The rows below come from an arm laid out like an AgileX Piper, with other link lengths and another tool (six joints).
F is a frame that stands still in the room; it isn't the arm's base.
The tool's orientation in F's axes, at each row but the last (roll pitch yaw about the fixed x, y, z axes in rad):
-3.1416 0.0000 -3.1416
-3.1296 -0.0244 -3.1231
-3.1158 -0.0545 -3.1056
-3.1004 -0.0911 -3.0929
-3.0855 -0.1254 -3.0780
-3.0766 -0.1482 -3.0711
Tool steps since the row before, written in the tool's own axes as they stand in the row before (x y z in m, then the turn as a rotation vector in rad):
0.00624 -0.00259 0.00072 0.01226 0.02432 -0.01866
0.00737 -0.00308 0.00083 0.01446 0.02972 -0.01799
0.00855 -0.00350 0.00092 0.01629 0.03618 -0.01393
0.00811 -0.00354 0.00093 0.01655 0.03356 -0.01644
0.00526 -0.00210 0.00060 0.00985 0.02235 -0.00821
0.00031 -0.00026 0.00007 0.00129 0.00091 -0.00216
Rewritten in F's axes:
-0.00624 -0.00259 -0.00072 -0.01226 0.02432 0.01866
-0.00733 -0.00323 -0.00061 -0.01458 0.02967 0.01798
-0.00845 -0.00383 -0.00036 -0.01686 0.03594 0.01386
-0.00796 -0.00397 -0.00004 -0.01676 0.03343 0.01649
-0.00513 -0.00246 0.00018 -0.01033 0.02216 0.00812
-0.00030 -0.00029 -0.00001 -0.00104 0.00098 0.00226

